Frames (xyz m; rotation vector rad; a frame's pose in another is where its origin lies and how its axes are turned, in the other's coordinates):
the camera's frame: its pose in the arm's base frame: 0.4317 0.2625 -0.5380 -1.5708 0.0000 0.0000
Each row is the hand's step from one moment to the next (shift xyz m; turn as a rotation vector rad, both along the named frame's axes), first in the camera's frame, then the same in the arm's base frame.
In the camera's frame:
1: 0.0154 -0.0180 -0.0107 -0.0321 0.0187 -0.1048
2: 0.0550 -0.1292 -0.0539 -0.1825 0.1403 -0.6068
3: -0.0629 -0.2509 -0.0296 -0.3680 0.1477 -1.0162
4: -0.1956 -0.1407 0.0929 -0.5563 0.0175 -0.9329
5: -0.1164 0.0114 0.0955 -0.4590 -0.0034 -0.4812
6: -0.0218 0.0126 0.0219 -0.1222 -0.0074 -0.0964
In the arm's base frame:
1: 0.0154 -0.0107 0.0180 -0.0321 -0.1048 -0.0187
2: 0.0550 -0.0539 0.1292 -0.1825 -0.6068 -0.1403
3: -0.0629 -0.0296 0.2509 -0.3680 -1.0162 -0.1477
4: -0.1956 0.0929 0.1407 -0.5563 -0.9329 -0.0175
5: -0.1164 0.0955 -0.0114 -0.4590 -0.4812 0.0034
6: -0.0218 0.0219 -0.0126 -0.1222 -0.0964 0.0074

